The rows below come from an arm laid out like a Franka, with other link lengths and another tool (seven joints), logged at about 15 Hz.
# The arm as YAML. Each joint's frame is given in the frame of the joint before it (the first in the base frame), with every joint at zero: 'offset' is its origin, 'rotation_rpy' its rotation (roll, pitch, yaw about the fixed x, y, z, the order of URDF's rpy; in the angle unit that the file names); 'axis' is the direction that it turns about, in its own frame. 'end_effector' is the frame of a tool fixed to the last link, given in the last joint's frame.
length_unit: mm
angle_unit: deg
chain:
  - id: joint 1
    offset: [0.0, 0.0, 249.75]
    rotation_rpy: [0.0, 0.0, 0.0]
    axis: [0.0, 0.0, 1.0]
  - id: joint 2
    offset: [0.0, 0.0, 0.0]
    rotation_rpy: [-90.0, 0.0, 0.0]
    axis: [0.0, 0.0, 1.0]
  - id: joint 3
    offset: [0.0, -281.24, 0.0]
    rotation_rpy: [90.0, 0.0, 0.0]
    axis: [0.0, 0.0, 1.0]
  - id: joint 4
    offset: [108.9, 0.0, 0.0]
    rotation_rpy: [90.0, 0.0, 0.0]
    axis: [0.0, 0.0, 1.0]
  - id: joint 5
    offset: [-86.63, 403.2, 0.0]
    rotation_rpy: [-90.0, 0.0, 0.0]
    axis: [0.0, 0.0, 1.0]
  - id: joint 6
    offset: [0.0, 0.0, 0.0]
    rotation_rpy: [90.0, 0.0, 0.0]
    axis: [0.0, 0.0, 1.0]
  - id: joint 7
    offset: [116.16, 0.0, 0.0]
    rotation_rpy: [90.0, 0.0, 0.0]
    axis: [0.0, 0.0, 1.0]
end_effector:
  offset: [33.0, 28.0, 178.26]
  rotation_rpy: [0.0, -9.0, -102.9]
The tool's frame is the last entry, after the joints.
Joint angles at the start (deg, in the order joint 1, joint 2, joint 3, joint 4, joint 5, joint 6, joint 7): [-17.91 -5.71 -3.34 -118.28 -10.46 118.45 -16.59]
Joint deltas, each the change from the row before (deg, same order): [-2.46 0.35 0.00 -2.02 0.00 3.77 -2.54]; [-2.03 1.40 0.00 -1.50 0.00 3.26 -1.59]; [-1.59 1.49 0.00 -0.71 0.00 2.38 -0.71]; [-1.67 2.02 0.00 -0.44 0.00 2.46 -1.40]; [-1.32 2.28 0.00 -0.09 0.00 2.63 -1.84]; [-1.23 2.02 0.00 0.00 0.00 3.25 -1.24]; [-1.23 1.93 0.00 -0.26 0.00 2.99 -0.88]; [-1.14 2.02 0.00 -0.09 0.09 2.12 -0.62]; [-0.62 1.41 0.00 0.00 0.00 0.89 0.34]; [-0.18 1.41 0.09 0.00 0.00 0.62 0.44]
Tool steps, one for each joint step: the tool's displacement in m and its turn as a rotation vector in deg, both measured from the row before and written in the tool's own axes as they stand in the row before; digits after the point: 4 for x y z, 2 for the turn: [-0.0147 -0.0125 0.0195 -0.93 -0.59 -0.36]; [-0.0086 -0.0108 0.0260 -0.06 -0.07 -0.03]; [-0.0074 -0.0085 0.0210 0.14 -0.02 0.50]; [-0.0071 -0.0085 0.0244 0.19 0.09 -0.15]; [-0.0051 -0.0047 0.0229 -0.20 -0.07 -0.87]; [-0.0072 -0.0033 0.0176 -0.86 -0.69 -0.19]; [-0.0046 -0.0063 0.0191 -0.48 -0.42 0.10]; [-0.0021 -0.0080 0.0205 0.11 0.12 0.27]; [0.0007 -0.0059 0.0148 0.55 0.40 0.68]; [0.0054 -0.0019 0.0140 0.57 0.60 0.26]
